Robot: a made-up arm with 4 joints. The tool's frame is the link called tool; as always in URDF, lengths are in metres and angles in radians.
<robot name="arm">
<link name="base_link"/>
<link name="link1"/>
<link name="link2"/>
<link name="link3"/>
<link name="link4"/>
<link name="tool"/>
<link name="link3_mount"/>
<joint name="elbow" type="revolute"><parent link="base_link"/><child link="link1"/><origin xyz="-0.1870 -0.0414 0.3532" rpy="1.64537 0.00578 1.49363"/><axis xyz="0 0 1"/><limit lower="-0.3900" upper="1.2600" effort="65" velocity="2.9"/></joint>
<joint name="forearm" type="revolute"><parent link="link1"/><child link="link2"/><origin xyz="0.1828 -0.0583 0.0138" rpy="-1.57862 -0.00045 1.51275"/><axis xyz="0 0 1"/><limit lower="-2.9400" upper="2.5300" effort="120" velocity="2.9"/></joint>
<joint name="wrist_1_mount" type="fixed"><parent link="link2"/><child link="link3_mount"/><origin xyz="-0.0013 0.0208 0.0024" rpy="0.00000 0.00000 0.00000"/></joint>
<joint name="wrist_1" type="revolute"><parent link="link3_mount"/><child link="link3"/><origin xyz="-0.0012 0.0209 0.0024" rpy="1.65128 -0.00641 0.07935"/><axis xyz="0 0 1"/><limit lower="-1.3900" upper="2.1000" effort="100" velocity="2.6"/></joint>
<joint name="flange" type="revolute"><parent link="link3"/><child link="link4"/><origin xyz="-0.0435 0.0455 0.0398" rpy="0.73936 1.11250 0.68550"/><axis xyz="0 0 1"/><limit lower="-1.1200" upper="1.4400" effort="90" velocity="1.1"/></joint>
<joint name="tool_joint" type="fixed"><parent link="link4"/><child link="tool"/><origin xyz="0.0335 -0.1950 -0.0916" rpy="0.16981 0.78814 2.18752"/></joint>
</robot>
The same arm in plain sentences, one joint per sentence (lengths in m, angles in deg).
The arm has four revolute joints in a row. What follows holds with every joint at zero, and every direction is one of the base frame's. Joint 1 sits 0.187 m along -x and 0.0414 m along -y and 0.3532 m along +z from the base frame's origin and rotates about the direction (0.99422, -0.077302, -0.074502), from -22.35 to 72.19 deg. Joint 2 sits 0.0235 m along +x and 0.1812 m along +y and 0.0602 m along -z from joint 1 and rotates about the direction (-0.080399, -0.994693, 0.0642), from -168.45 to 144.96 deg. Joint 3 sits 0.042 m along -x and 0.0014 m along -y and 0.0009 m along +z from joint 2 and rotates about +x, from -79.64 to 120.32 deg. Joint 4 sits 0.0398 m along +x and 0.0479 m along -y and 0.0408 m along -z from joint 3 and rotates about the direction (0.326908, 0.156404, 0.932024), from -64.17 to 82.51 deg. The tool frame, which is the frame that the pose is given for, sits 0.1181 m along -x and 0.1628 m along +y and 0.0842 m along -z from joint 4; its axes are the base frame's turned by roll -21.14, pitch 50.81 and yaw -61.09 deg (as in URDF: about the fixed x, then y, then z).
